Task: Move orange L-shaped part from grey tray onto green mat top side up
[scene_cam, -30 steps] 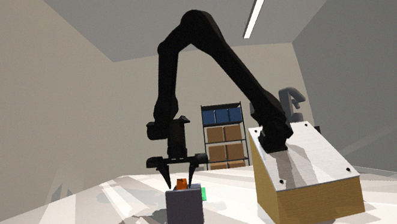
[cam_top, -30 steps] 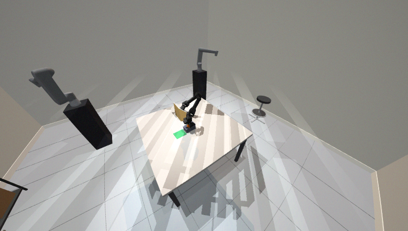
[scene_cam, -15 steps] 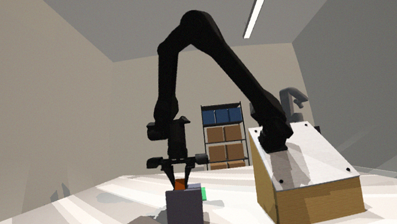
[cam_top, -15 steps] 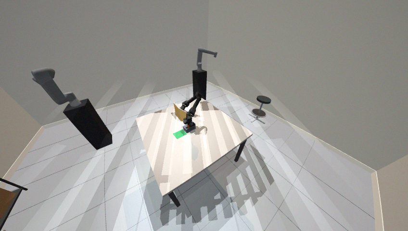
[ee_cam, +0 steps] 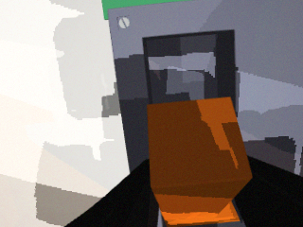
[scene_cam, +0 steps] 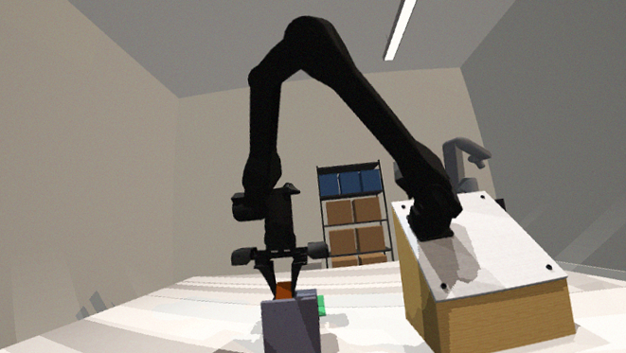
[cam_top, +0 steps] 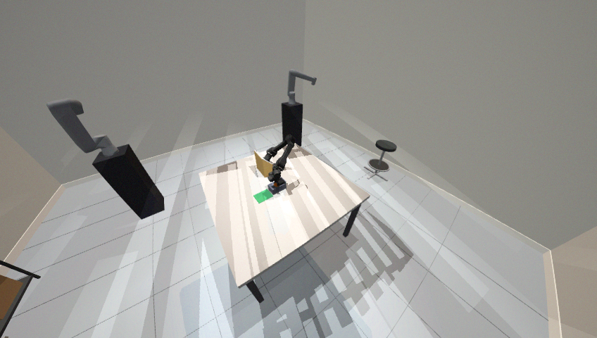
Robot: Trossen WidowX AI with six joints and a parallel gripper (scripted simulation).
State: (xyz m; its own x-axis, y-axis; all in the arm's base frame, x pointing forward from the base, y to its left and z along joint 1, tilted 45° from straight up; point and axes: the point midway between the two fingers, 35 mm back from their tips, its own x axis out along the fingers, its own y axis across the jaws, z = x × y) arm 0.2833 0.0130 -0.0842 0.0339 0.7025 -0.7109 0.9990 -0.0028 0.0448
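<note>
Now: the green mat 15 cm to the right of my gripper tip, 8 cm below it and 1 cm behind it. From my gripper tip the other things lie so: orange L-shaped part (3 cm to the left, 3 cm below, 2 cm behind).
</note>
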